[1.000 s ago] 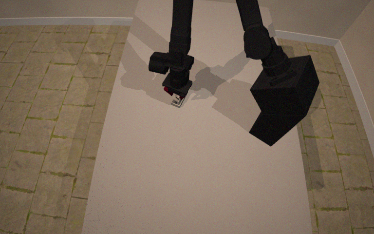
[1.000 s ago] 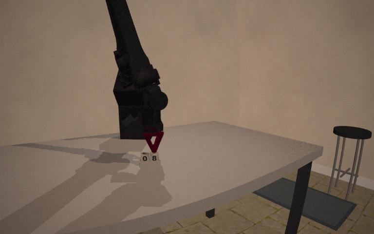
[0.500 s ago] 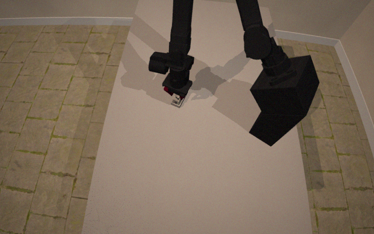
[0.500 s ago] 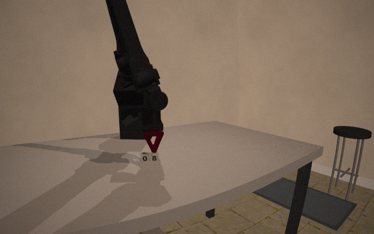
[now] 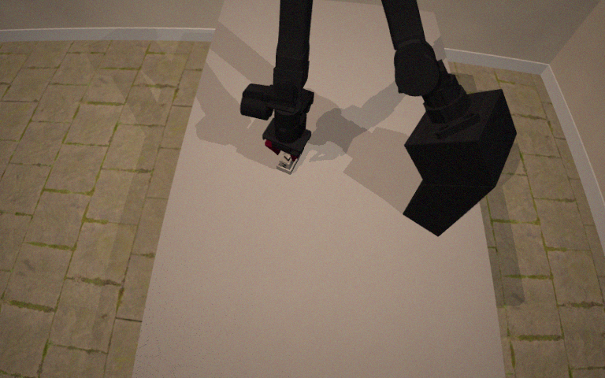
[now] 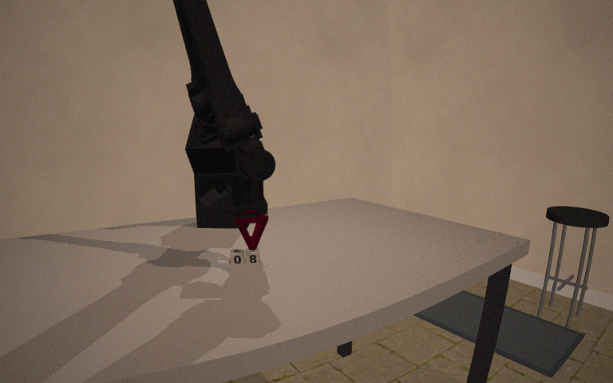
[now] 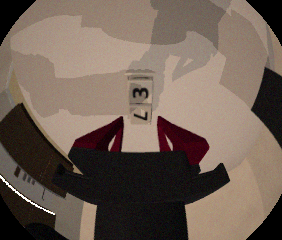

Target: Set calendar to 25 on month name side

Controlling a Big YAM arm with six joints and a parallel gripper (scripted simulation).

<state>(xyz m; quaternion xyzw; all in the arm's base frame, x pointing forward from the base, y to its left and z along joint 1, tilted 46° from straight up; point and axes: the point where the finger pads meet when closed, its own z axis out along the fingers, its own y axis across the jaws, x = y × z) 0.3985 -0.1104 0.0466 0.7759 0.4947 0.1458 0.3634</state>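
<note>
My gripper is now 5 cm above the pale tray, 1 cm to the left of it and 1 cm past it.
</note>
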